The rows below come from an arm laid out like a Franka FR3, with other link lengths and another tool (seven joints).
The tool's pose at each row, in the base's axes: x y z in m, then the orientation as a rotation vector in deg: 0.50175 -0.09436 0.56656 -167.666 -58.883 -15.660; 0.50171 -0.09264 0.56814 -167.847 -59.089 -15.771; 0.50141 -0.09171 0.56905 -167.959 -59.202 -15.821; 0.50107 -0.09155 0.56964 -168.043 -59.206 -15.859; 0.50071 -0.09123 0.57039 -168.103 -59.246 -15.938; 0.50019 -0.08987 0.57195 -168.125 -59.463 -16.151; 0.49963 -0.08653 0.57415 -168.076 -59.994 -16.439; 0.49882 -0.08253 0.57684 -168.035 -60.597 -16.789; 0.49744 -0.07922 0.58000 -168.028 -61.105 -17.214; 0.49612 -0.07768 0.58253 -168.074 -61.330 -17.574; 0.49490 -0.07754 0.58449 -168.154 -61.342 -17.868; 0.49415 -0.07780 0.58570 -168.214 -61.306 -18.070; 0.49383 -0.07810 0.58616 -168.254 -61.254 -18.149
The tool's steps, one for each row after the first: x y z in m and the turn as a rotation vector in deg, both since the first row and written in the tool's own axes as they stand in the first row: 0.00131 -0.00132 -0.00142 -0.244 -0.026 -0.108; 0.00181 -0.00220 -0.00228 -0.387 -0.052 -0.166; 0.00175 -0.00252 -0.00290 -0.473 -0.061 -0.158; 0.00180 -0.00297 -0.00367 -0.559 -0.042 -0.177; 0.00252 -0.00431 -0.00517 -0.696 0.046 -0.314; 0.00453 -0.00720 -0.00714 -0.873 0.166 -0.660; 0.00685 -0.01075 -0.00958 -1.096 0.308 -1.050; 0.00839 -0.01410 -0.01262 -1.349 0.490 -1.377; 0.00877 -0.01604 -0.01519 -1.556 0.650 -1.517; 0.00826 -0.01685 -0.01730 -1.718 0.786 -1.519; 0.00774 -0.01707 -0.01863 -1.823 0.882 -1.492; 0.00739 -0.01702 -0.01915 -1.868 0.918 -1.455
